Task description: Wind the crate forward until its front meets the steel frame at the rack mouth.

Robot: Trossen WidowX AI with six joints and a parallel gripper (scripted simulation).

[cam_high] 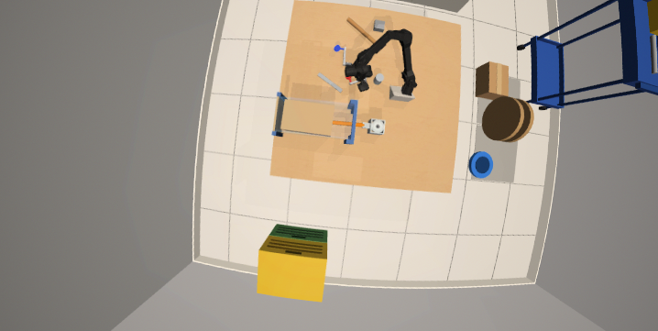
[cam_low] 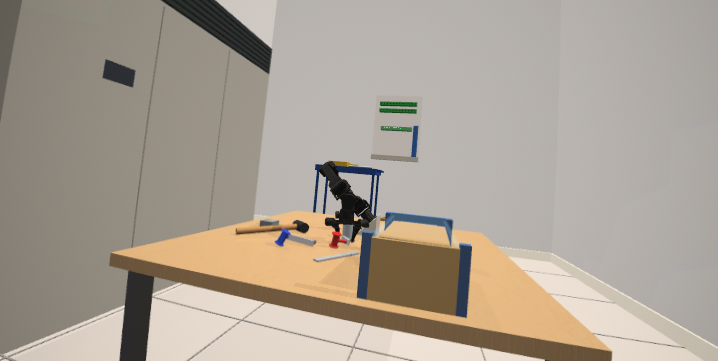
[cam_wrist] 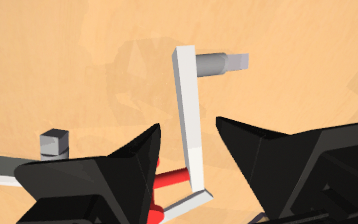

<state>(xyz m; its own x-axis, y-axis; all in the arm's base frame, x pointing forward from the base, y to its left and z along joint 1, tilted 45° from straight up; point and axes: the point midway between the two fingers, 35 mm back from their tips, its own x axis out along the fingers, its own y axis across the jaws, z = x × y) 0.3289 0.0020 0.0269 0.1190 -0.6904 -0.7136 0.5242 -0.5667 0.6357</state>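
Right now my gripper tip is 6 cm short of the red grip, 2 cm below it and 1 cm to the left of it. From my gripper tip the other things lie so: blue-knobbed crank: 17 cm to the right, 13 cm ahead, 1 cm above; then flat grey bar: 18 cm ahead, 4 cm to the left, 1 cm below; then red-knobbed crank handle: 1 cm ahead, 1 cm above.
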